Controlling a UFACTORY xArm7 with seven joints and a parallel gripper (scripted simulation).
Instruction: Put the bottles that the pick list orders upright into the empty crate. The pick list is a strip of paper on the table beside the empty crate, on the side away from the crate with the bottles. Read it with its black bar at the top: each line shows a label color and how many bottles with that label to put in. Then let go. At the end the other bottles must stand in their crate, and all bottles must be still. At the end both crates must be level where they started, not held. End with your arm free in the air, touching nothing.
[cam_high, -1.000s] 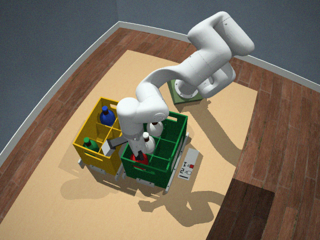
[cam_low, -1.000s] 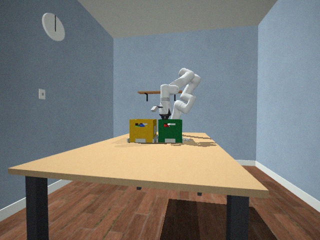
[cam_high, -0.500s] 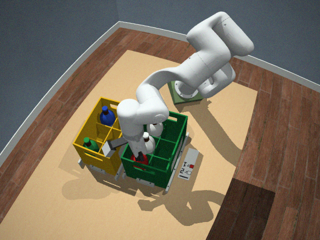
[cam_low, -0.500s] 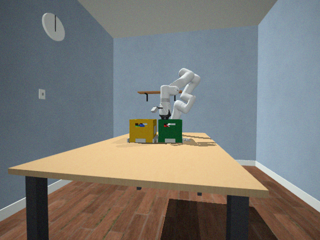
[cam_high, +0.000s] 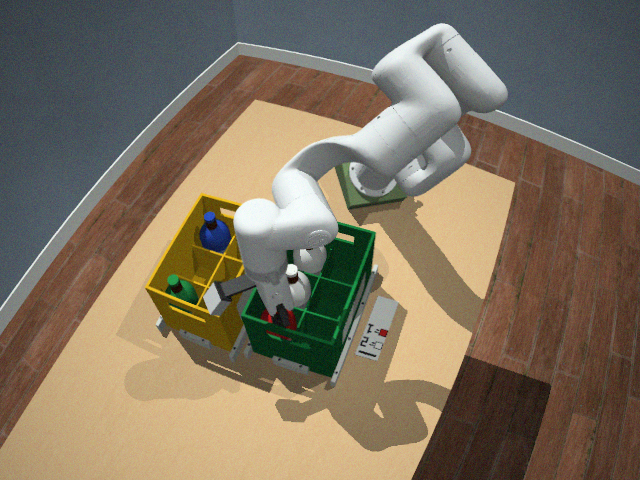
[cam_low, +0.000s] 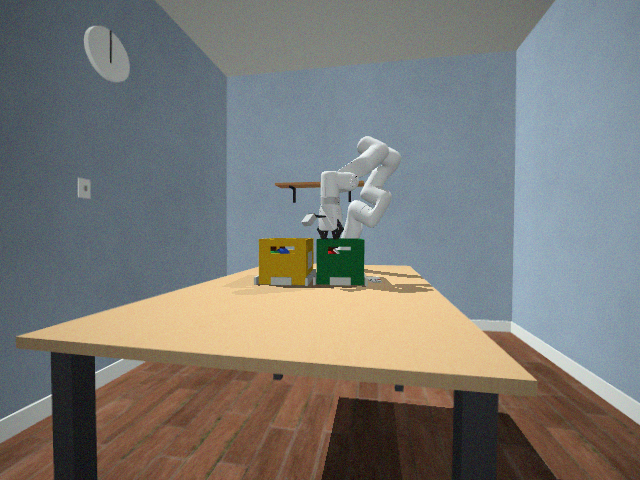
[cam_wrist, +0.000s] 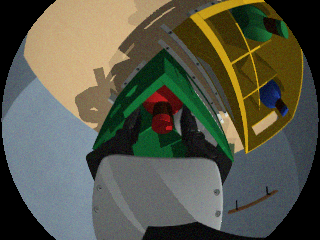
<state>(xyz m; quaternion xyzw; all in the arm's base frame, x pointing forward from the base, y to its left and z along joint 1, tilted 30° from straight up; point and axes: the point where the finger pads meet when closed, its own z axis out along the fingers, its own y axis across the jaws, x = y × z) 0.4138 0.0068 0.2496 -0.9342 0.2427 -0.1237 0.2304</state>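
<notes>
My hand is 70 mm above the red-labelled bottle. Also, from my hand: green-labelled bottle: 100 mm ahead, 210 mm to the right, 70 mm below; green crate: 100 mm behind, 10 mm to the left, 70 mm below; yellow crate: 190 mm to the right, 70 mm below.
</notes>
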